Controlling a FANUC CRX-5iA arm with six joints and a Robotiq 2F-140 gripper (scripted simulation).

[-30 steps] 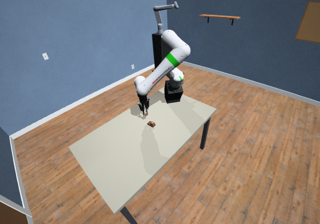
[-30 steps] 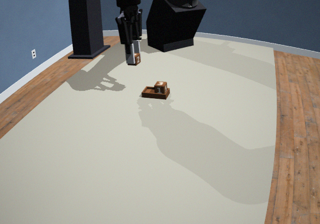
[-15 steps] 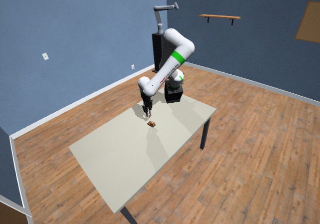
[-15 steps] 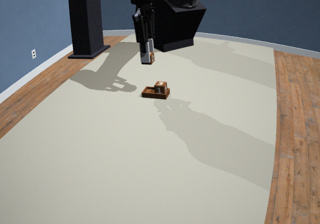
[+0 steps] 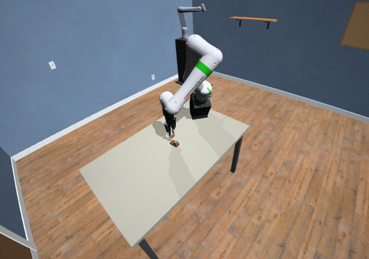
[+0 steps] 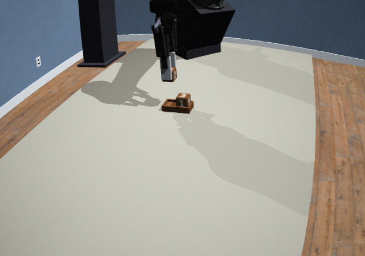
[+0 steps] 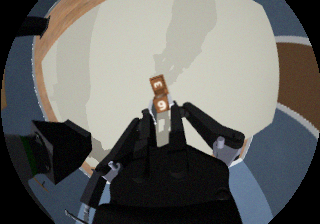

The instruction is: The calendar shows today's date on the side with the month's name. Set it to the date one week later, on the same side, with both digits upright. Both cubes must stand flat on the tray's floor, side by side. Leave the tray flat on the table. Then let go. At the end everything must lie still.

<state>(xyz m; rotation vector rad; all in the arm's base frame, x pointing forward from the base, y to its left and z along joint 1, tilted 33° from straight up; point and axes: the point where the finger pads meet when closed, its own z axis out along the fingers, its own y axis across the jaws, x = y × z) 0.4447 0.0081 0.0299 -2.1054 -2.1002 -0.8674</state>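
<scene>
My hand is 20 mm to the right of the brown wooden tray and 120 mm above it.
</scene>
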